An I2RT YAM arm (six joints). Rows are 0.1 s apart.
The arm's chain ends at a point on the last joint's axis. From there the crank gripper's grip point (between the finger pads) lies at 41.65 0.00 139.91 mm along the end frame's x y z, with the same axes.
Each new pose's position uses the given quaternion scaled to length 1; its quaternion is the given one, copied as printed.
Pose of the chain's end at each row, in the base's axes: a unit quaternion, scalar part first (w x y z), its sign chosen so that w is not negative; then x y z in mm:
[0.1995, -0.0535, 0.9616, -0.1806, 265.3, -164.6, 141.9]
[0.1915, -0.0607, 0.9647, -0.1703, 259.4, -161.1, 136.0]
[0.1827, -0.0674, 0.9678, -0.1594, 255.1, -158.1, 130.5]
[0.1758, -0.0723, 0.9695, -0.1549, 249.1, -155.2, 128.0]
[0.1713, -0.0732, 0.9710, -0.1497, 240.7, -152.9, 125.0]
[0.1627, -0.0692, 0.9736, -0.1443, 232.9, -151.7, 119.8]
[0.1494, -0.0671, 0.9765, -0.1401, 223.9, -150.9, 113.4]
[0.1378, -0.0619, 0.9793, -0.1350, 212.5, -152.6, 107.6]
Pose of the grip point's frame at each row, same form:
[0.1995, -0.0535, 0.9616, -0.1806, 283.6, -217.5, 7.1]
[0.1915, -0.0607, 0.9647, -0.1703, 275.7, -211.4, -0.1]
[0.1827, -0.0674, 0.9678, -0.1594, 269.1, -205.7, -6.8]
[0.1758, -0.0723, 0.9695, -0.1549, 261.3, -201.8, -9.8]
[0.1713, -0.0732, 0.9710, -0.1497, 251.6, -198.1, -13.4]
[0.1627, -0.0692, 0.9736, -0.1443, 241.0, -195.4, -19.2]
[0.1494, -0.0671, 0.9765, -0.1401, 227.9, -193.6, -26.1]
[0.1378, -0.0619, 0.9793, -0.1350, 212.8, -193.8, -32.4]

